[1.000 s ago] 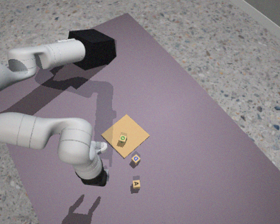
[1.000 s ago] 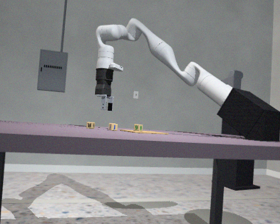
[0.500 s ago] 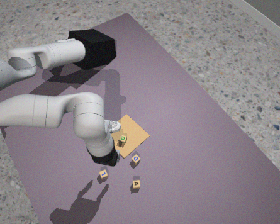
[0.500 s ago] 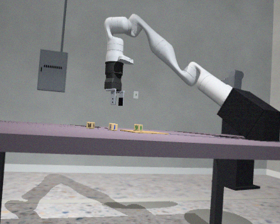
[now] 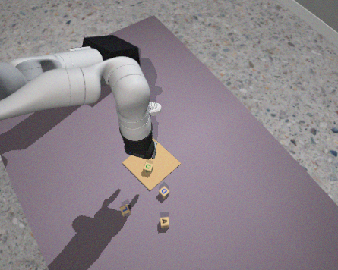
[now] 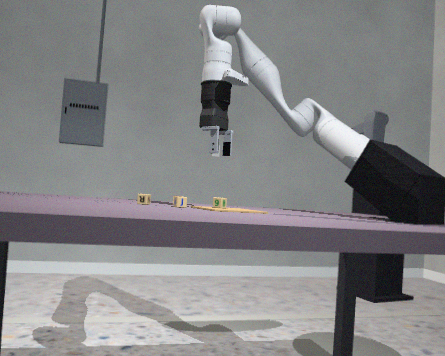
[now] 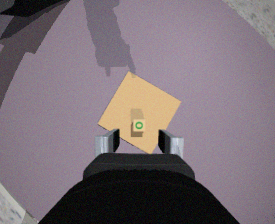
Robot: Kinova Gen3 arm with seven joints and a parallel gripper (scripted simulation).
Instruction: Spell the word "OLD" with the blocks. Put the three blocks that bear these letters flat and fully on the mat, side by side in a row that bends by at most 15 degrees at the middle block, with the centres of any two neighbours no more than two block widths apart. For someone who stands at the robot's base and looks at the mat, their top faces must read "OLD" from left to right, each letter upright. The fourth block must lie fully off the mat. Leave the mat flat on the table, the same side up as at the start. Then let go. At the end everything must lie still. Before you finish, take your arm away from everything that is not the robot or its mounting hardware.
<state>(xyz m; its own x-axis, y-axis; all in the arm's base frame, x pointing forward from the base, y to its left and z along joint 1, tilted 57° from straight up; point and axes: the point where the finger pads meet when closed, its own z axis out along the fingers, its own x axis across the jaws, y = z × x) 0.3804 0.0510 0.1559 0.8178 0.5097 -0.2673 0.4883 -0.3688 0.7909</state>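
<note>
The O block is 10 mm to the left of my hand and 140 mm below it. Round my hand: L block (60 mm ahead, 140 mm to the right, 140 mm below); D block (90 mm ahead, 10 mm to the right, 140 mm below); tan mat (20 mm behind, 30 mm to the left, 150 mm below).
</note>
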